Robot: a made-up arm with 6 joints. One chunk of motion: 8 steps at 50 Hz.
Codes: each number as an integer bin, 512 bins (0 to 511) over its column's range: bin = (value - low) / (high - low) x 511, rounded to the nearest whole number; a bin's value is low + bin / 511 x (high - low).
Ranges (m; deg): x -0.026..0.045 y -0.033..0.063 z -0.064..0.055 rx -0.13..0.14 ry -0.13..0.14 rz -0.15..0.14
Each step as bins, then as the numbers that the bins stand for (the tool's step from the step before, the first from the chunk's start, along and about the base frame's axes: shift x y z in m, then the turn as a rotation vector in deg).
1 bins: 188 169 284 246 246 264
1 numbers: 0.00012 -0.00125 0.00214 0.000 0.000 0.000
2 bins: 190 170 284 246 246 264
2 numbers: 0.00040 -0.00106 0.00214 0.000 0.000 0.000
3 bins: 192 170 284 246 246 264
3 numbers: 0.00068 -0.00106 0.00214 0.000 0.000 0.000
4 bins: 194 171 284 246 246 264
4 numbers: 0.00095 -0.00087 0.00214 0.000 0.000 0.000
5 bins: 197 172 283 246 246 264
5 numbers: 0.00137 -0.00069 0.00190 0.000 0.000 0.000
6 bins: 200 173 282 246 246 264
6 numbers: 0.00179 -0.00050 0.00167 0.000 0.000 0.000
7 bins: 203 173 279 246 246 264
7 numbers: 0.00221 -0.00050 0.00097 0.000 0.000 0.000
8 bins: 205 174 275 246 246 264
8 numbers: 0.00248 -0.00031 0.00004 0.000 0.000 0.000
